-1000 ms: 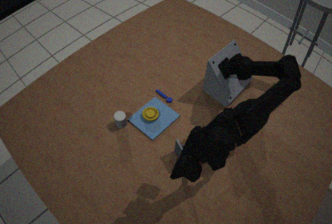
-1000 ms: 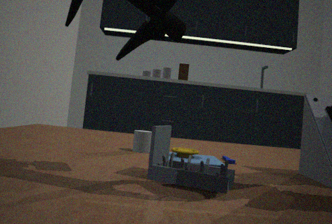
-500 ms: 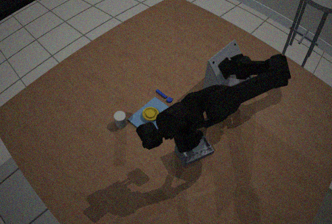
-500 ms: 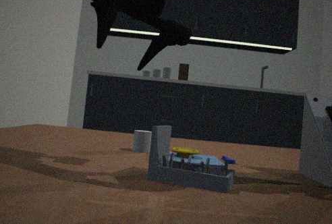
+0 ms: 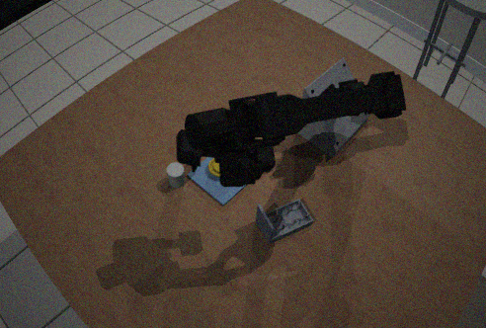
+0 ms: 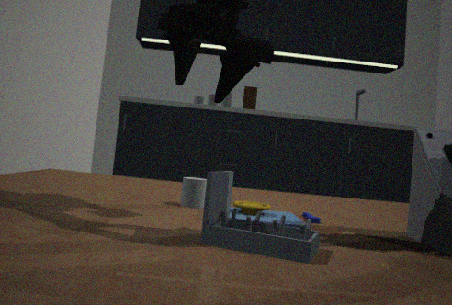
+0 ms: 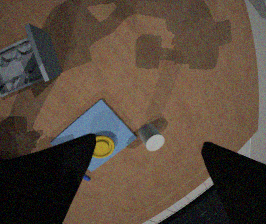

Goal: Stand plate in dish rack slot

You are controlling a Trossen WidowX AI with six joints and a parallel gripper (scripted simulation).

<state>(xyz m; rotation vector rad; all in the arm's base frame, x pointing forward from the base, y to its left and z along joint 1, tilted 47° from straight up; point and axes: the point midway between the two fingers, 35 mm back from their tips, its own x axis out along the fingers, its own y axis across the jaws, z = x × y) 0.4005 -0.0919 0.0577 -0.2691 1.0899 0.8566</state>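
Now: the yellow plate 170 mm below my gripper tip, 110 mm behind it and 80 mm to the right of it. The rest, counted from my gripper tip: grey dish rack: 160 mm below, 140 mm to the left, 100 mm behind; then blue mat: 180 mm below, 110 mm behind, 70 mm to the right; then white cup: 160 mm below, 140 mm to the right, 10 mm behind.
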